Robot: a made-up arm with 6 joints. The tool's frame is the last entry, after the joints.
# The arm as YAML. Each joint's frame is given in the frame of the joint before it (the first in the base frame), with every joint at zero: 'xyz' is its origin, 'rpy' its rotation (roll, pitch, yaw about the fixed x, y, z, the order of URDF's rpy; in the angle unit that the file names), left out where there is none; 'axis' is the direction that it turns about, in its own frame. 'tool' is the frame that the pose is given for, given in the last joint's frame.
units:
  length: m
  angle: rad
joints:
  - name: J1
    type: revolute
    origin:
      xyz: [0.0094, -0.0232, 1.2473]
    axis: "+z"
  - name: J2
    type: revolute
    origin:
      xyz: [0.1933, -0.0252, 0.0]
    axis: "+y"
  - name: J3
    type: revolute
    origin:
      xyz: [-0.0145, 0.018, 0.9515]
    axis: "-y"
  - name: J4
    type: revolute
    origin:
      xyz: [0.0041, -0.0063, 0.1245]
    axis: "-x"
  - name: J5
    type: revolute
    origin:
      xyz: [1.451, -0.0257, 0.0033]
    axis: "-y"
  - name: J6
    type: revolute
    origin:
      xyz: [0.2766, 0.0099, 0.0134]
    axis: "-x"
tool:
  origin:
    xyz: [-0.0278, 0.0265, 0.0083]
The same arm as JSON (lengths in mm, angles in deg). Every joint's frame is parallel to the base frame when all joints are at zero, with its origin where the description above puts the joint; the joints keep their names.
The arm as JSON. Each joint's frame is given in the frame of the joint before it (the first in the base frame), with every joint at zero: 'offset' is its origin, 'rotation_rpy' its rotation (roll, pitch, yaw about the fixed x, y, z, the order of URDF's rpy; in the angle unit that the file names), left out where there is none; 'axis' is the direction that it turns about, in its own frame. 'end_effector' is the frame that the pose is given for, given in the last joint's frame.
{"length_unit": "mm", "angle_unit": "deg", "chain": [
  {"id": "J1", "offset": [9.4, -23.2, 1247.3], "axis": [0.0, 0.0, 1.0]},
  {"id": "J2", "offset": [193.3, -25.2, 0.0], "axis": [0.0, 1.0, 0.0]},
  {"id": "J3", "offset": [-14.5, 18.0, 951.5], "axis": [0.0, -1.0, 0.0]},
  {"id": "J4", "offset": [4.1, -6.3, 124.5], "axis": [-1.0, 0.0, 0.0]},
  {"id": "J5", "offset": [1451.0, -25.7, 3.3], "axis": [0.0, -1.0, 0.0]},
  {"id": "J6", "offset": [276.6, 9.9, 13.4], "axis": [-1.0, 0.0, 0.0]}
], "end_effector": {"offset": [-27.8, 26.5, 8.3]}}

